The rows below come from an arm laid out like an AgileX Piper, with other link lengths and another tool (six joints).
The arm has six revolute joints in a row. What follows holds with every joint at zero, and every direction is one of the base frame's.
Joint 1 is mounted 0.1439 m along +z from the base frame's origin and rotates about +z.
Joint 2 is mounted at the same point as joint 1 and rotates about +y.
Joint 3 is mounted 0.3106 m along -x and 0.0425 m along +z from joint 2 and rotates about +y.
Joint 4 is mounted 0.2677 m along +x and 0.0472 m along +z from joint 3 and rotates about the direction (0.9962, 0, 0.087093).
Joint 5 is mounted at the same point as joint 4 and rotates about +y.
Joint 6 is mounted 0.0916 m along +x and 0.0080 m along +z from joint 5 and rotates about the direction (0.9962, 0, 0.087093).
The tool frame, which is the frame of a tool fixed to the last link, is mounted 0.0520 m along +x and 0.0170 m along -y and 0.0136 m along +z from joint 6; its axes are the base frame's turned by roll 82.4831, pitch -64.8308 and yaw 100.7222 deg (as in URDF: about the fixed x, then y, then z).
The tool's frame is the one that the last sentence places.
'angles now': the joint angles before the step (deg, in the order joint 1, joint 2, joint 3, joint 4, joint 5, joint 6). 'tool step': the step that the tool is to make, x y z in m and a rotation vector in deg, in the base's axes. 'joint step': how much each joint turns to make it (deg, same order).
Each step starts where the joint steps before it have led.
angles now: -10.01 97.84 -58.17 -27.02 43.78 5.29
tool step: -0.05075 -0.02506 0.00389 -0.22 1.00 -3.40
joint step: -6.11 -6.78 7.67 -0.05 -0.86 -2.57
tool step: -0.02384 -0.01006 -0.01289 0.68 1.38 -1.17
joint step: -3.42 -1.34 4.45 -0.06 -2.29 -1.50
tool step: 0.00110 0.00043 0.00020 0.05 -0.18 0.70
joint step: -0.01 -0.04 0.00 0.23 -0.38 -0.77
